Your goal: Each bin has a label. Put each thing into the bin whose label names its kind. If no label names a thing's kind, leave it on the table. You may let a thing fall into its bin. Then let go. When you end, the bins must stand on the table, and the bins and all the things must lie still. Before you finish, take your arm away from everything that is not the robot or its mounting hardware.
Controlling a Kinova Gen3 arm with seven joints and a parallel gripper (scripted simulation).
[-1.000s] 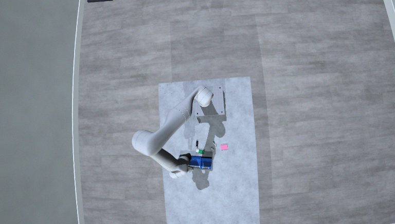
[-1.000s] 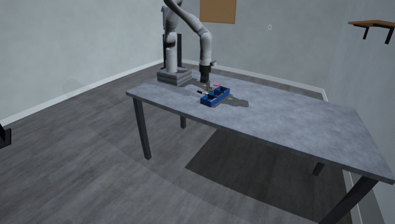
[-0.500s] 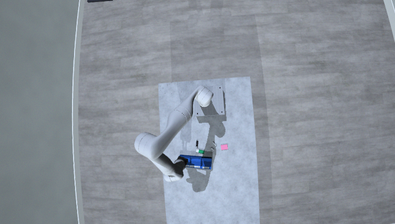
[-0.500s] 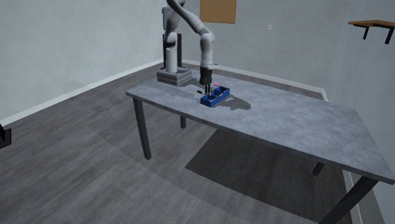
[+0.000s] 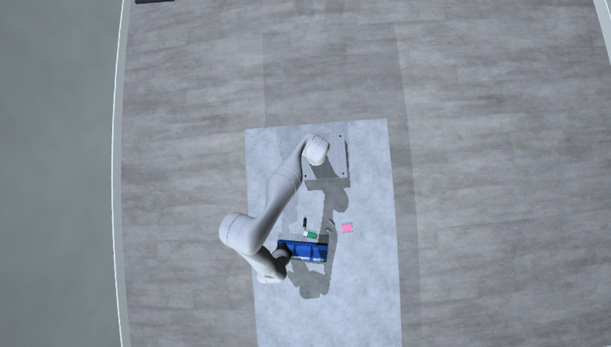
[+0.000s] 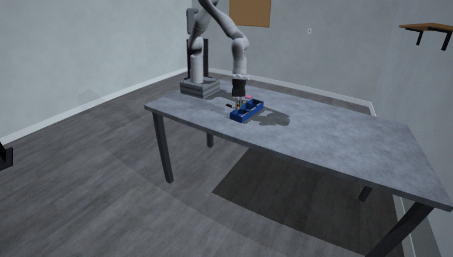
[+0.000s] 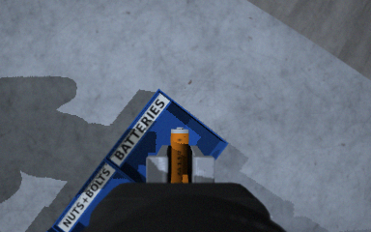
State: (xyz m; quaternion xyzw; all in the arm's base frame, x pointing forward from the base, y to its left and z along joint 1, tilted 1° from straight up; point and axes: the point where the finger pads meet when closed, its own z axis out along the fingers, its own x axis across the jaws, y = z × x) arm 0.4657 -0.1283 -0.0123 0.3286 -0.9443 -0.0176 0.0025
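Right now the orange battery is 10 mm below my hand. From my hand the other things lie so: grey block 220 mm to the left, 90 mm behind, 80 mm below; black battery 130 mm behind, 90 mm to the left, 80 mm below; grey rod 230 mm to the left, 140 mm behind, 80 mm below.
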